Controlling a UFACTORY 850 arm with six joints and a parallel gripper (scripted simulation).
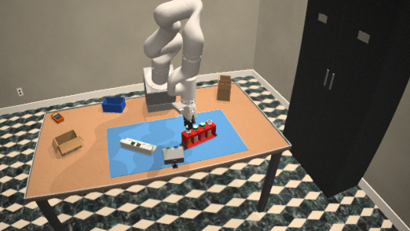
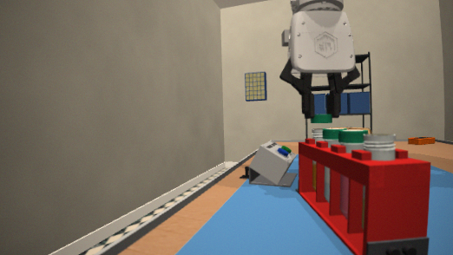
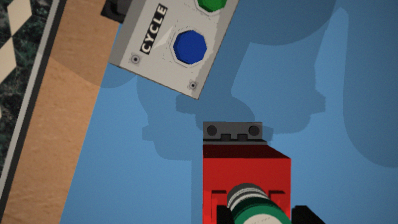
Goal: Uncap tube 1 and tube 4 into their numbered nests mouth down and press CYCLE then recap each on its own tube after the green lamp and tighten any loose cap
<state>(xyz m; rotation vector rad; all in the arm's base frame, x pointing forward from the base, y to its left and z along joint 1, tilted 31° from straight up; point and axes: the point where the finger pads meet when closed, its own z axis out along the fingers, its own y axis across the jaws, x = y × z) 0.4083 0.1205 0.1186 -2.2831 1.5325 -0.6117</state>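
My gripper is now 80 mm short of the blue cycle key, 90 mm to the left of it and 90 mm above it. From my hand the other things lie so: green ready key: 80 mm ahead, 130 mm to the right, 90 mm below; then key housing: 100 mm ahead, 110 mm to the right, 100 mm below; then tube cap: 20 mm below.
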